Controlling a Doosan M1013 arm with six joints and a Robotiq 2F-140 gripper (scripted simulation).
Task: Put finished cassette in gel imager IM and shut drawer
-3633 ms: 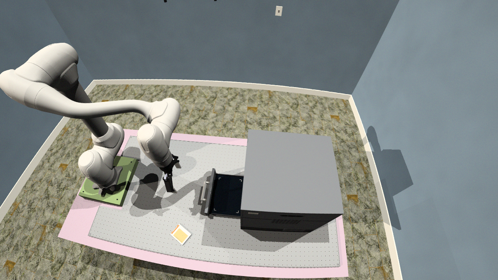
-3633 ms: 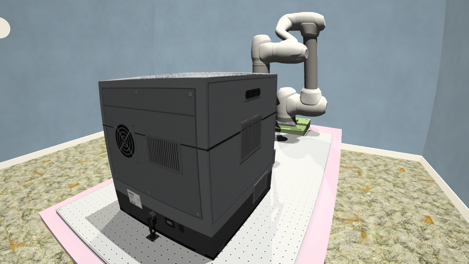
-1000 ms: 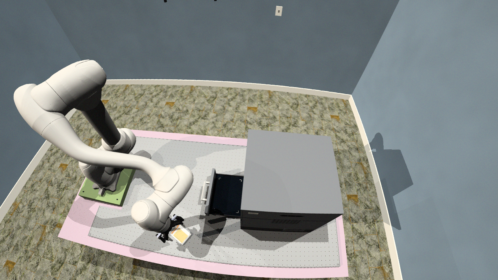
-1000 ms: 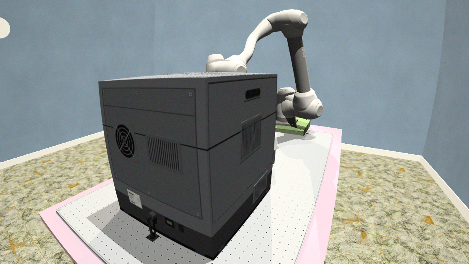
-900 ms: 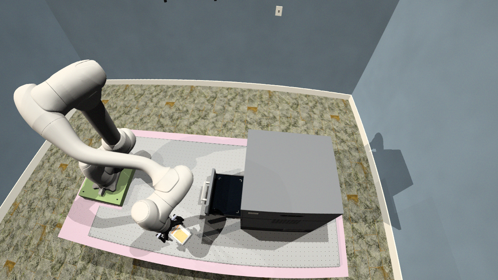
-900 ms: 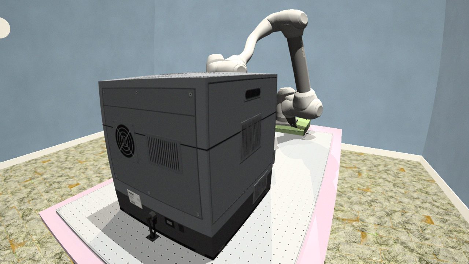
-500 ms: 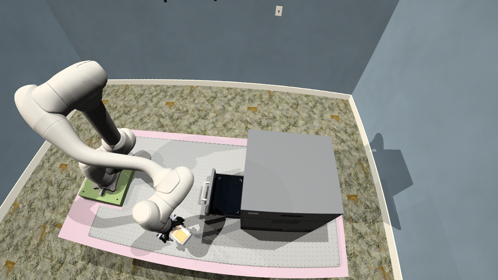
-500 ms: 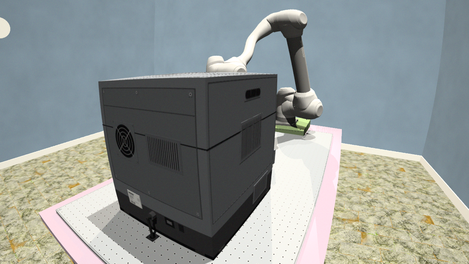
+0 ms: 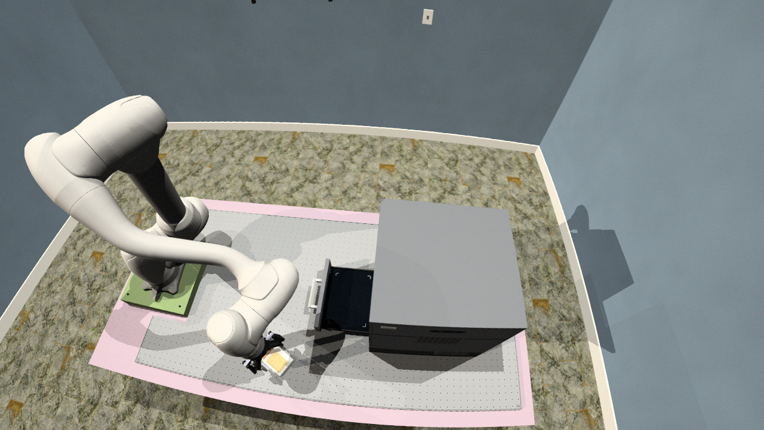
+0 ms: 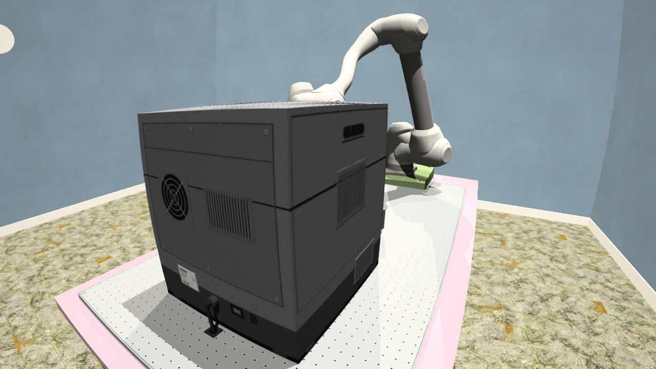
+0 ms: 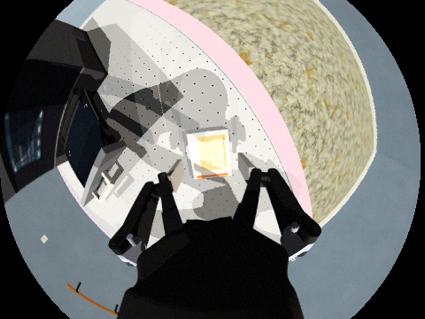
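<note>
The cassette FINISHED lies 1 cm behind my hand and 7 cm below it.
</note>
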